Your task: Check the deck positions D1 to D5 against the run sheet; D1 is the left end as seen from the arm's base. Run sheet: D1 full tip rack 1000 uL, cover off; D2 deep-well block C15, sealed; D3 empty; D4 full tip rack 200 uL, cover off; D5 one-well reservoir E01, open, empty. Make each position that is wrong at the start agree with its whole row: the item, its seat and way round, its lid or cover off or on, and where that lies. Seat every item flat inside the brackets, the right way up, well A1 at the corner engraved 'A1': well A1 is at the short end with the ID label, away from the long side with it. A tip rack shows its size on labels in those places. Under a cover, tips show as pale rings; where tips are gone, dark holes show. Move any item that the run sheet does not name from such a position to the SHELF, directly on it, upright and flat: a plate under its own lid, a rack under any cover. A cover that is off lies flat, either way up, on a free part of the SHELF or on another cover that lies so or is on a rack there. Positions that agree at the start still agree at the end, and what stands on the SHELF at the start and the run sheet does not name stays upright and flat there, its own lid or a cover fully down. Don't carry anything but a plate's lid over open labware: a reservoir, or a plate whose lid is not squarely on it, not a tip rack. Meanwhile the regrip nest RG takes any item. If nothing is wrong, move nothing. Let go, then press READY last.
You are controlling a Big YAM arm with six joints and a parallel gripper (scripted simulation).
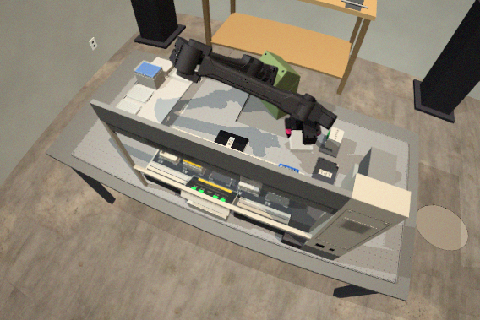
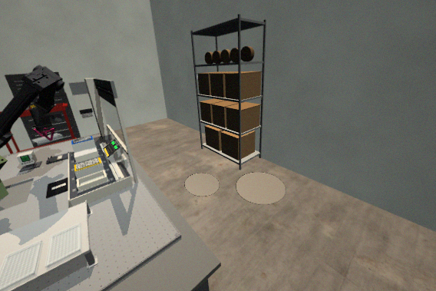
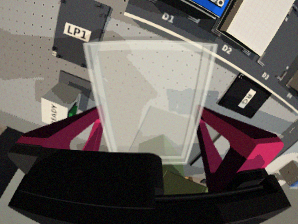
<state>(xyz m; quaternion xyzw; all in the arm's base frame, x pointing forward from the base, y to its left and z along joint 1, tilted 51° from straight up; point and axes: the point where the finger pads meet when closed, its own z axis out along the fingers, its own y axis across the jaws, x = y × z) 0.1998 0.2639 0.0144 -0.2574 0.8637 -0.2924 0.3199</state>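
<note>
Now: hand right at the clear tip-rack cover. From my hand the other things lie so: button box (16 cm behind, 15 cm below, 13 cm to the left); then blue-labelled rack (18 cm ahead, 9 cm below); then black regrip nest (30 cm to the right, 21 cm below).
</note>
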